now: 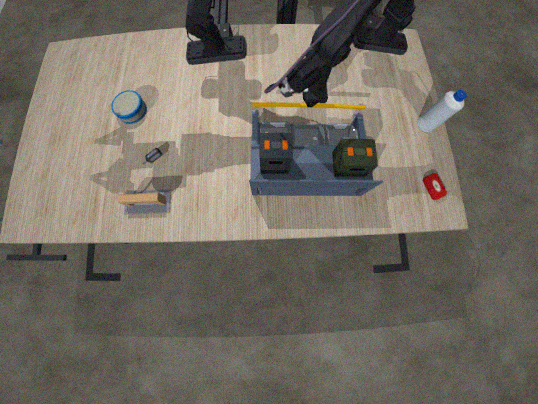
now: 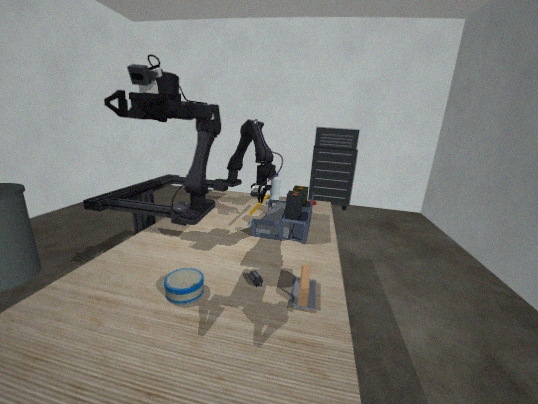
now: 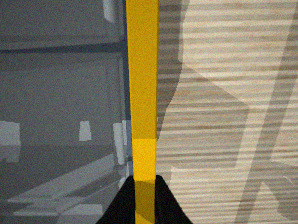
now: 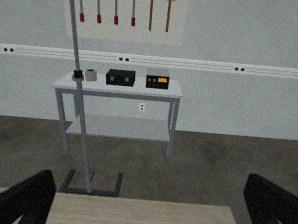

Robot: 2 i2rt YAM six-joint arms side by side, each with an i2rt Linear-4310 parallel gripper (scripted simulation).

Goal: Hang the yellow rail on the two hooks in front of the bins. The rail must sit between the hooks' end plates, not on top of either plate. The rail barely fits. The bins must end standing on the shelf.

Scene:
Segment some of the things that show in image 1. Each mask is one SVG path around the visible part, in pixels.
A blue-rimmed tin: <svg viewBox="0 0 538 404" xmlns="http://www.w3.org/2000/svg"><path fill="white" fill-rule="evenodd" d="M123 91L113 99L111 104L112 112L126 124L137 123L143 119L147 112L146 103L137 92L132 90Z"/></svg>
A blue-grey shelf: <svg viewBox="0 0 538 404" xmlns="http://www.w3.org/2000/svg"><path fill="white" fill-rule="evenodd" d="M355 112L353 115L354 120L351 124L358 131L358 139L366 139L363 114ZM251 110L252 145L251 179L249 179L252 196L362 196L383 183L383 180L373 180L372 171L365 177L334 176L332 152L336 146L293 145L293 158L288 174L261 174L259 145L253 145L260 144L261 123L259 123L259 111Z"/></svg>

